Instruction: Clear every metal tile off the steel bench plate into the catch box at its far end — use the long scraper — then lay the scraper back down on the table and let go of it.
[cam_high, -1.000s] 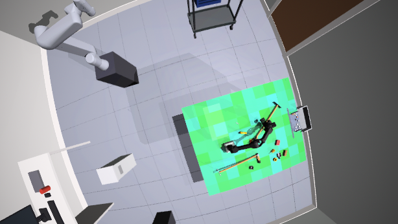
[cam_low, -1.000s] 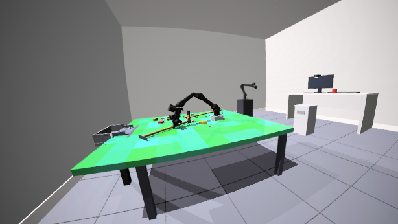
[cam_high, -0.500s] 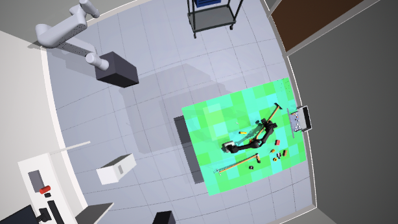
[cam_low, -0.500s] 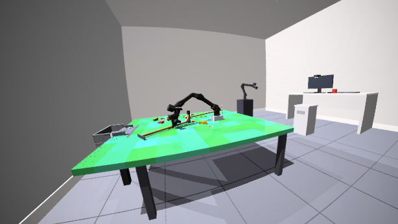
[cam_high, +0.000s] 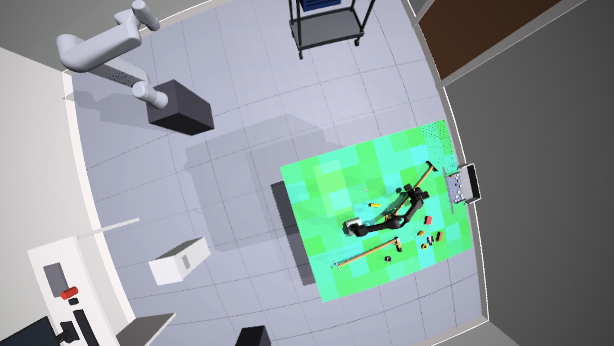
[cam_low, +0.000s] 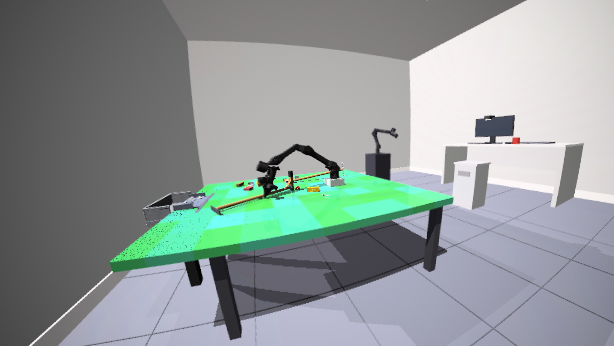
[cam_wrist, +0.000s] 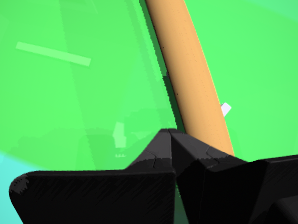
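My gripper tip is now 2 cm short of the long scraper, 1 cm to the left of it and 5 cm below it. Round my gripper tip: red block: 13 cm ahead, 31 cm to the right; red-handled tool: 26 cm behind, 20 cm to the right, 1 cm below; yellow piece: 34 cm behind, 3 cm to the right, 2 cm above.
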